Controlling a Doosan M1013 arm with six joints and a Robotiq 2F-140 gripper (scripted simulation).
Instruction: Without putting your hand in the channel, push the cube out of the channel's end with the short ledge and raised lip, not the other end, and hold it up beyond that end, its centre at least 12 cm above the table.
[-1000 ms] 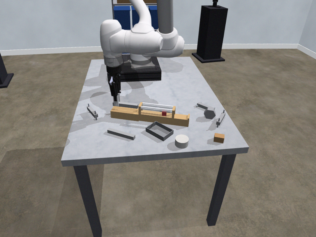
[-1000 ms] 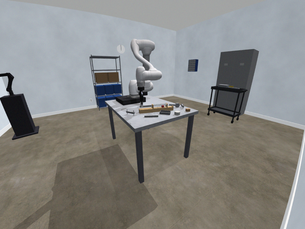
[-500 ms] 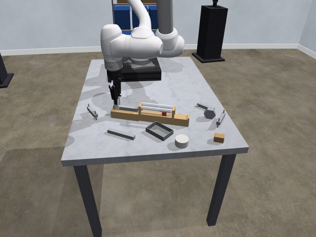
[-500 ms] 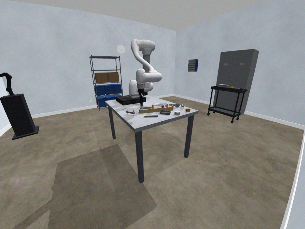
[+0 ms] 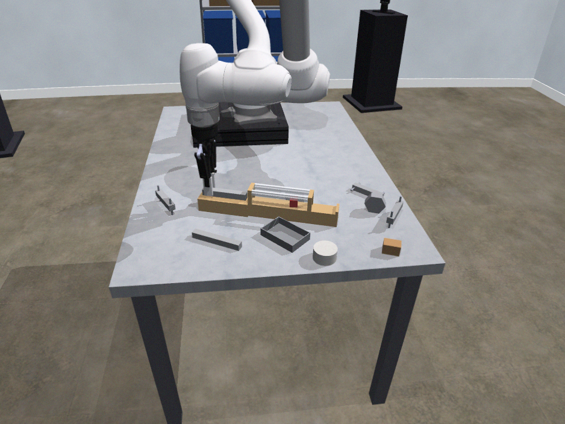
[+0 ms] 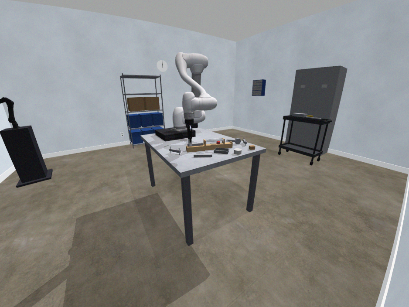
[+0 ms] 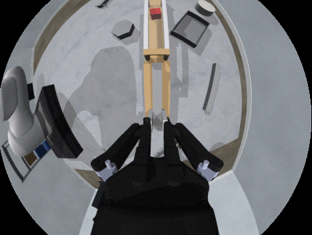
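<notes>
My hand is 180 mm short of the grey push rod, 80 mm above it and 10 mm to the left of it. Also, from my hand: grey tray: 210 mm ahead, 180 mm to the left, 80 mm below; then tan wooden channel: 200 mm to the left, 100 mm ahead, 30 mm below; then red cube: 230 mm to the left, 120 mm ahead, 30 mm below.
</notes>
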